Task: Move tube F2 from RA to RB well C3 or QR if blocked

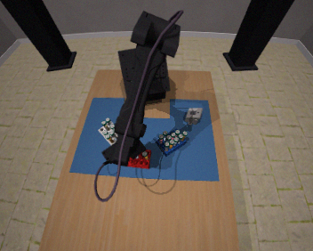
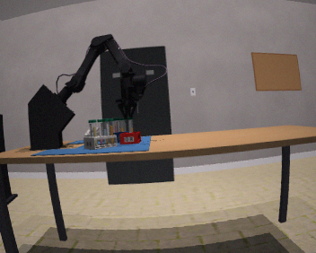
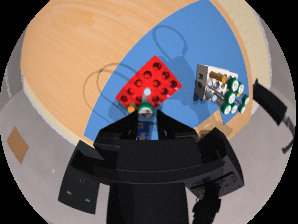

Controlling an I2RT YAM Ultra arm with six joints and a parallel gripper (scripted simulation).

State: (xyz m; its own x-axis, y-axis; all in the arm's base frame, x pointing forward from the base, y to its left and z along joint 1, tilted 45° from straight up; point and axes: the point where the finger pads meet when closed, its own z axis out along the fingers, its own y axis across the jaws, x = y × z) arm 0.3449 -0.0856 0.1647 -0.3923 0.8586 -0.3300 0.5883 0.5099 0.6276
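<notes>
The white-capped tube lies 7 cm behind my hand, 20 cm to the left of it and 6 cm below it. Round my hand: white rack RB 15 cm behind, 14 cm to the right, 10 cm below; then blue rack RA 6 cm behind, 18 cm to the left, 10 cm below; then red rack QR 1 cm to the right, 10 cm below.
</notes>
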